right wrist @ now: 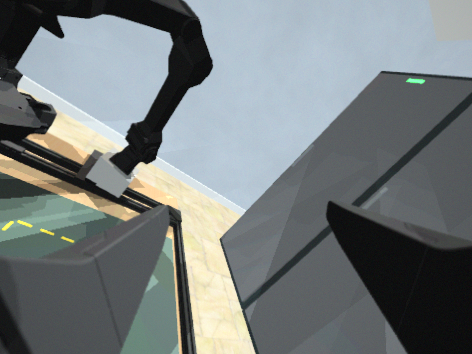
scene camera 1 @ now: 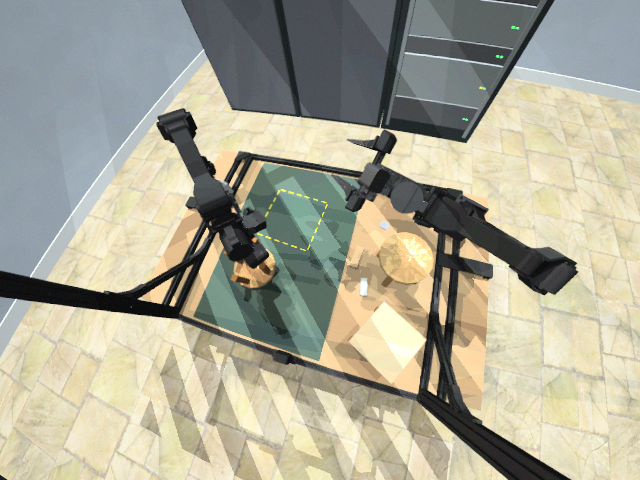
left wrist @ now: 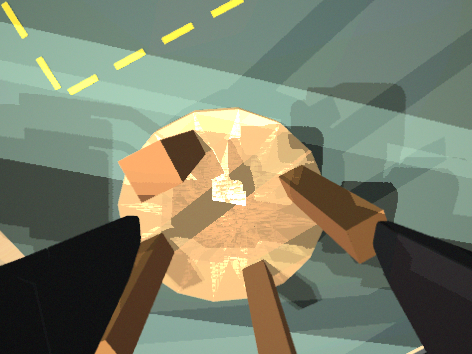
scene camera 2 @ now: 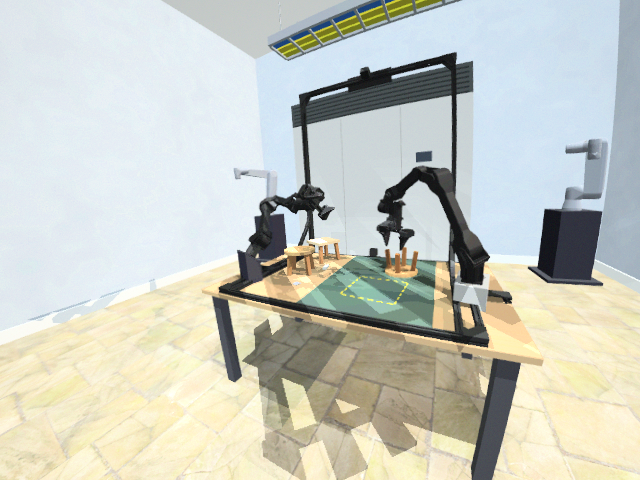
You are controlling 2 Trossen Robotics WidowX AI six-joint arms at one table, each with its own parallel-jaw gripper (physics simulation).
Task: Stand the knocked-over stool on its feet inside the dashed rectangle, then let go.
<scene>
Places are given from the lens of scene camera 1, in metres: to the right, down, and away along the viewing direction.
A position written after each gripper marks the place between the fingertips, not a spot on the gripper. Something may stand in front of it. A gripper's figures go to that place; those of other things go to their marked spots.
left gripper (scene camera 1: 254, 249): -0.21, 0.03, 0.71
right gripper (scene camera 1: 339, 157): 0.05, -0.20, 0.53
</scene>
